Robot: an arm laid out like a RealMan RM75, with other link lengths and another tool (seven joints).
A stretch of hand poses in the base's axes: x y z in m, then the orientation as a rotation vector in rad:
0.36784, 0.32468, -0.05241, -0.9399, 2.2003, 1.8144
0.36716, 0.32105, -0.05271, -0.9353, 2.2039, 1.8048
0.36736, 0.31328, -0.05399, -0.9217, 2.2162, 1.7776
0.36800, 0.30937, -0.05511, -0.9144, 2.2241, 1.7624
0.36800, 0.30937, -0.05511, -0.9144, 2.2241, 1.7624
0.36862, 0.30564, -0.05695, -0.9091, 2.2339, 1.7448
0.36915, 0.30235, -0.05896, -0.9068, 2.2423, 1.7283
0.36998, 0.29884, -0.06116, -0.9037, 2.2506, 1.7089
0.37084, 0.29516, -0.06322, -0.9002, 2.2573, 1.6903
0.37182, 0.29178, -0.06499, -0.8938, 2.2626, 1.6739
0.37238, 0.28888, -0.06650, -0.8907, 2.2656, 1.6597
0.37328, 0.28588, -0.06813, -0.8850, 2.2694, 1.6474
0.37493, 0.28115, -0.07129, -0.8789, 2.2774, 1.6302
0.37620, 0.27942, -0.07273, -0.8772, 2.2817, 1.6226
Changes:
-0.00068, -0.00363, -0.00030, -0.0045, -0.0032, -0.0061
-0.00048, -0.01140, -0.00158, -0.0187, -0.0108, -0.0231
0.00016, -0.01531, -0.00270, -0.0274, -0.0144, -0.0322
0.00016, -0.01531, -0.00270, -0.0274, -0.0144, -0.0322
0.00078, -0.01904, -0.00454, -0.0384, -0.0188, -0.0403
0.00131, -0.02233, -0.00655, -0.0487, -0.0237, -0.0463
0.00214, -0.02584, -0.00875, -0.0598, -0.0302, -0.0540
0.00300, -0.02952, -0.01081, -0.0696, -0.0371, -0.0618
0.00398, -0.03290, -0.01258, -0.0776, -0.0427, -0.0711
0.00454, -0.03580, -0.01409, -0.0839, -0.0490, -0.0779
0.00544, -0.03880, -0.01572, -0.0897, -0.0531, -0.0855
0.00709, -0.04353, -0.01888, -0.0999, -0.0575, -0.0941
0.00836, -0.04526, -0.02032, -0.1050, -0.0592, -0.0970

